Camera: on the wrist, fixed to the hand. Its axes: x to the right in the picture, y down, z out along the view.
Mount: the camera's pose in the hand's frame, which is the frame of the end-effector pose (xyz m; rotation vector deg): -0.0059 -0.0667 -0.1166 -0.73 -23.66 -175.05
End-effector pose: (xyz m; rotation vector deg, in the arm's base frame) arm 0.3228 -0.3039 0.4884 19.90 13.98 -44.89
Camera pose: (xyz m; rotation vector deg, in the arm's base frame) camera 0.2605 -0.2981 0.3694 24.91 -7.57 138.75
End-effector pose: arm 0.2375 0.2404 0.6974 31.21 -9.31 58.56
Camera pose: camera 0.2767 0.2677 0.5717 20.10 19.29 -117.66
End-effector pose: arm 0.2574 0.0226 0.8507 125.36 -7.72 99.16
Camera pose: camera 0.1671 0.1221 0.8538 19.96 97.65 -34.10
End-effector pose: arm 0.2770 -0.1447 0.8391 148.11 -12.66 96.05
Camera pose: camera 0.1791 -0.0641 0.8838 22.94 112.17 -16.74
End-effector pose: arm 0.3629 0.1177 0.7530 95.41 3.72 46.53
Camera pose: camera 0.3212 0.2318 0.6953 5.54 92.64 -99.96
